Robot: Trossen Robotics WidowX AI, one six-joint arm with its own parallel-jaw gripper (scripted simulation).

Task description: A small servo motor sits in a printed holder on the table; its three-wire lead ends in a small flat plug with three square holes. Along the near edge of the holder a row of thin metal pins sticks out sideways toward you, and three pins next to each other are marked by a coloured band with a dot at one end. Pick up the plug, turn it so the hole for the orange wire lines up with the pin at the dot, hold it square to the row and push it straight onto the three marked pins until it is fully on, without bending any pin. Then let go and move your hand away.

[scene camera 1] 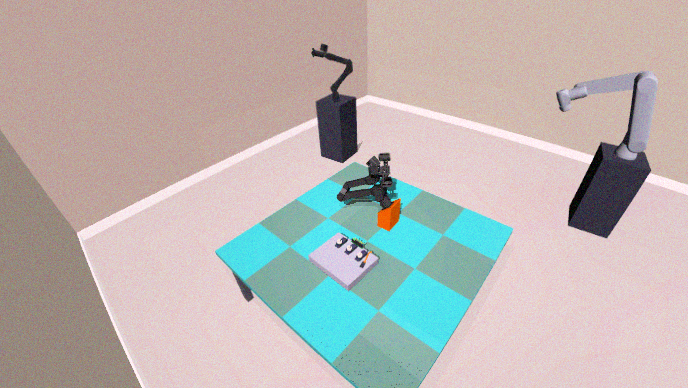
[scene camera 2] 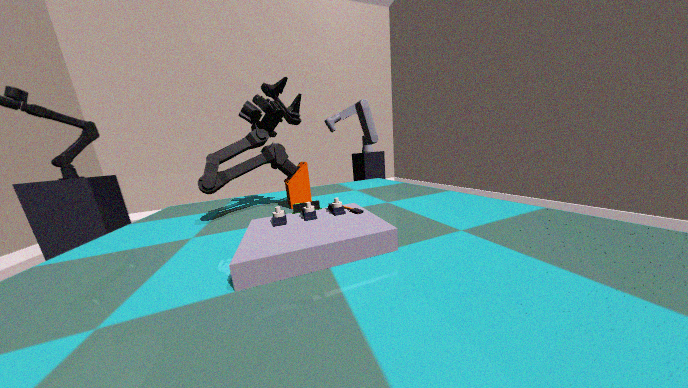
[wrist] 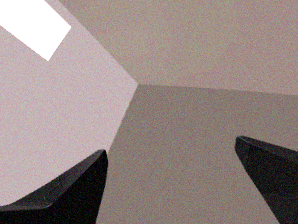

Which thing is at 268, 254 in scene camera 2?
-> A grey printed holder.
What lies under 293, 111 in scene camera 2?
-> My gripper.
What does my gripper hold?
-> Nothing.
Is my gripper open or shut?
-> Open.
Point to a grey printed holder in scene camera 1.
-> At 342, 268
